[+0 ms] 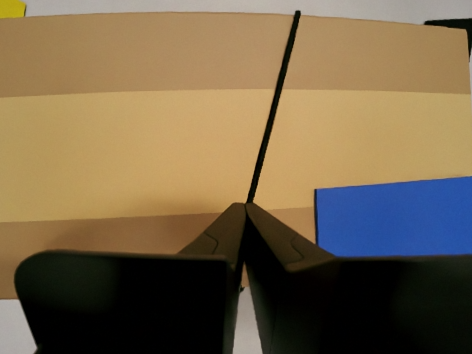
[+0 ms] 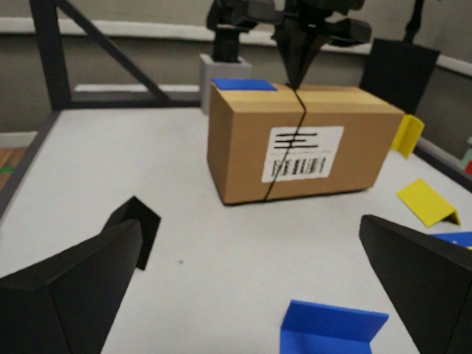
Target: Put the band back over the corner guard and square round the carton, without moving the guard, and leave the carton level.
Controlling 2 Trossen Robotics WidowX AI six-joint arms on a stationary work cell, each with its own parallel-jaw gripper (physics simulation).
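The brown carton stands level on the table. A blue corner guard lies over one of its long top edges, near one end. The thin black band runs slanted across the carton's top and down its labelled side, beside the guard and not over it. My left gripper is shut on the band at the top, near the guard's edge; the fingertips hide the pinched part. My right gripper is open and empty, away from the carton.
On the white table are a blue angle piece between the right fingers, a black angle piece by one finger, and yellow angle pieces beyond the other. A dark frame stands behind.
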